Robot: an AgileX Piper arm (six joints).
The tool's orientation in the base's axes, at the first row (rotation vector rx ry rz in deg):
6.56, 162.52, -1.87
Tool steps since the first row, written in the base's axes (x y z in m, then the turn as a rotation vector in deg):
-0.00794, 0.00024, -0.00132, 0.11, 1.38, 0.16
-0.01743, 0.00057, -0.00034, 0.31, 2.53, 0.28
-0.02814, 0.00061, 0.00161, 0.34, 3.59, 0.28
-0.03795, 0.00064, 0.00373, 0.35, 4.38, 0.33
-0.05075, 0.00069, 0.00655, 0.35, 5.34, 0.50
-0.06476, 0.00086, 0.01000, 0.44, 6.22, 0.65
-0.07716, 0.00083, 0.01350, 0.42, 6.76, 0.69
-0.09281, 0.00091, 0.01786, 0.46, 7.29, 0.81
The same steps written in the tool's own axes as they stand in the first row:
0.00797, -0.00040, -0.00111, -0.05, 1.38, -0.17
0.01673, -0.00086, -0.00487, -0.19, 2.54, -0.26
0.02634, -0.00172, -0.00991, -0.14, 3.60, -0.29
0.03504, -0.00252, -0.01485, -0.10, 4.39, -0.36
0.04638, -0.00355, -0.02134, -0.08, 5.35, -0.56
0.05869, -0.00457, -0.02879, -0.14, 6.23, -0.70
0.06944, -0.00565, -0.03581, -0.10, 6.76, -0.77
0.08303, -0.00691, -0.04462, -0.13, 7.29, -0.89

